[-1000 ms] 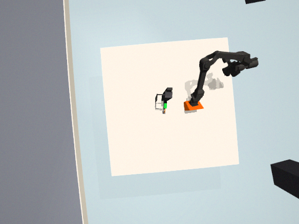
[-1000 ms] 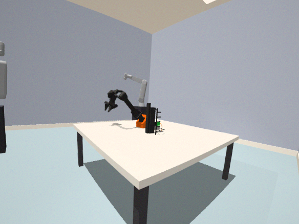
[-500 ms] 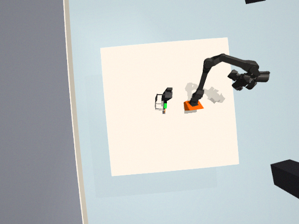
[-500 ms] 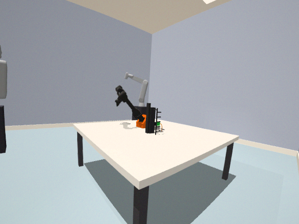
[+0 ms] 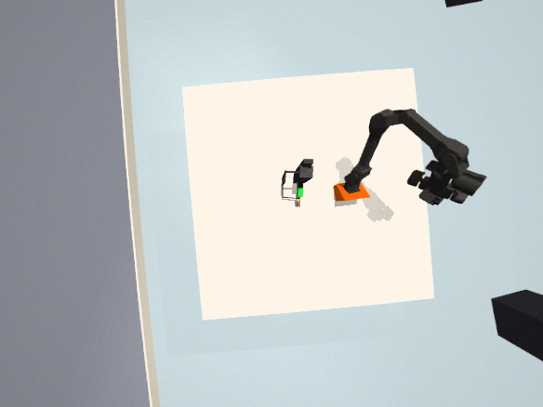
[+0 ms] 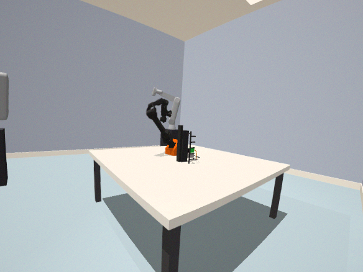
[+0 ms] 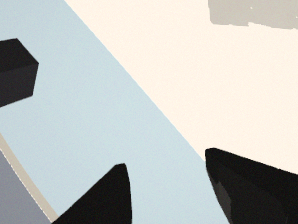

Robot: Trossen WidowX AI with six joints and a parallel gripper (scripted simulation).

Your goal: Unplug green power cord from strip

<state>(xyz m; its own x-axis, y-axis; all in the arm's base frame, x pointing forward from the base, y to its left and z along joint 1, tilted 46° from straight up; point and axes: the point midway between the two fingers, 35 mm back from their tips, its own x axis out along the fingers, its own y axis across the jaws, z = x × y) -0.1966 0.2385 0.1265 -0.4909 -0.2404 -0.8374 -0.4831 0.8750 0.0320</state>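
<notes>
My gripper tip is now 49 cm short of the green plug, 21 cm above it and 15 cm to the left of it.
</notes>
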